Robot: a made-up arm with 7 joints. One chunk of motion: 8 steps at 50 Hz.
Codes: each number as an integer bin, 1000 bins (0 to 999) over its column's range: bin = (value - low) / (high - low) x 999, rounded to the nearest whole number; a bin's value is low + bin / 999 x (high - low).
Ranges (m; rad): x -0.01..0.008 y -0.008..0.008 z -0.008..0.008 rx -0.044..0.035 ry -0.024..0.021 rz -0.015..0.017
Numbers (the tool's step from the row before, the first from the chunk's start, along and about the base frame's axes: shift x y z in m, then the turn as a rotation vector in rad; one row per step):
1: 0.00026 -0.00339 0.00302 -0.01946 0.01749 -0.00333
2: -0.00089 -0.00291 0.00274 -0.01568 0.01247 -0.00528
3: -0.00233 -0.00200 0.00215 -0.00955 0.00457 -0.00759
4: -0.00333 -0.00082 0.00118 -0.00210 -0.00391 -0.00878
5: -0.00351 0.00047 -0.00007 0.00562 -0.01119 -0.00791
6: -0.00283 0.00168 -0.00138 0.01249 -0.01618 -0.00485
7: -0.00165 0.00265 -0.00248 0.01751 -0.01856 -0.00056
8: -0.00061 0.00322 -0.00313 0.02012 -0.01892 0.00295
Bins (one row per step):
1: 569 288 688 310 921 364
2: 506 318 671 358 810 303
3: 426 375 634 436 634 231
4: 370 448 573 530 446 194
5: 360 529 495 627 284 221
6: 398 604 413 714 174 317
7: 463 665 345 778 121 451
8: 521 701 304 811 113 560

